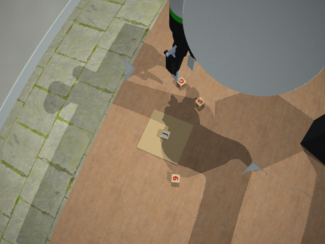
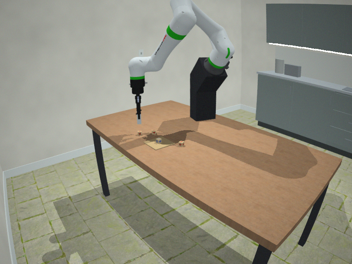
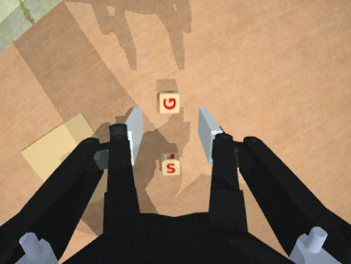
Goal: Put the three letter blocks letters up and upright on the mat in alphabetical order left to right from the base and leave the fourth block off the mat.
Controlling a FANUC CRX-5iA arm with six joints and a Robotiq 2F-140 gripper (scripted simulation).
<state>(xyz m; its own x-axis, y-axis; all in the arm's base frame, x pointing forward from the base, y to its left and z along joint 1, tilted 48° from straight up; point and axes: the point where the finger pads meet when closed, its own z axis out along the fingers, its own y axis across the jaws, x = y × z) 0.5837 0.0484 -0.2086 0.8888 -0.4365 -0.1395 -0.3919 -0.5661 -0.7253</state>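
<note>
My hand is 100 mm above the red g block. Also, from my hand: tan mat: 40 mm behind, 190 mm to the left, 120 mm below; then red s block: 90 mm behind, 40 mm to the left, 100 mm below; then blue j block: 40 mm behind, 190 mm to the left, 100 mm below.
</note>
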